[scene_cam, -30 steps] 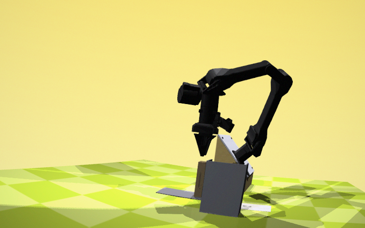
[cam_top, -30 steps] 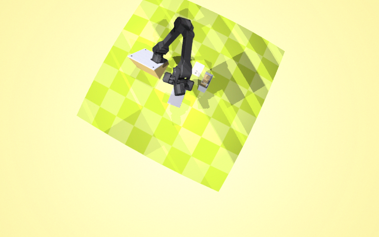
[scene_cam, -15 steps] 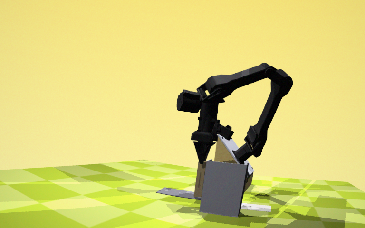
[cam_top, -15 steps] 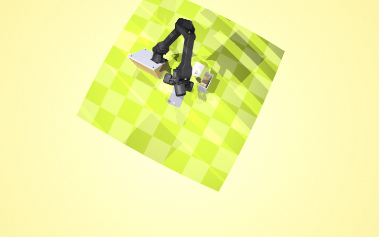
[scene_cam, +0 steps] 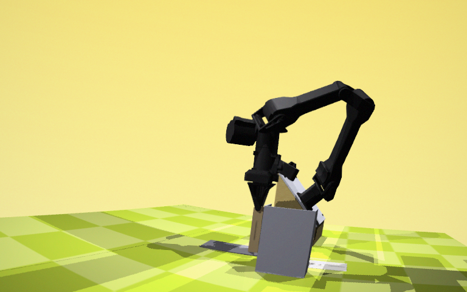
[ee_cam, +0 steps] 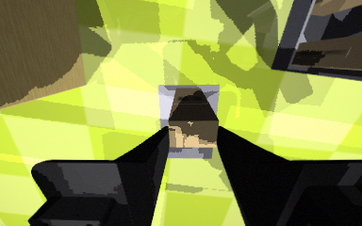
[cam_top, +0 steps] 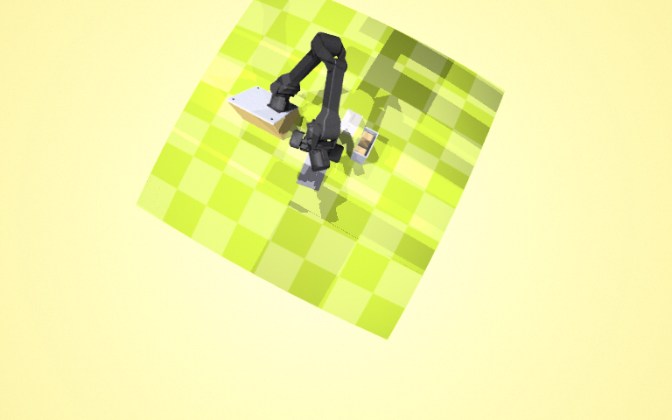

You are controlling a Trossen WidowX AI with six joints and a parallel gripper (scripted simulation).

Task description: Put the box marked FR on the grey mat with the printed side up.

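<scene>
My gripper tip is 110 mm above the grey mat, 60 mm to the left of it and 10 mm short of it. From my gripper tip the other things lie so: thin white slab 210 mm to the left, 110 mm below, 20 mm ahead.
</scene>
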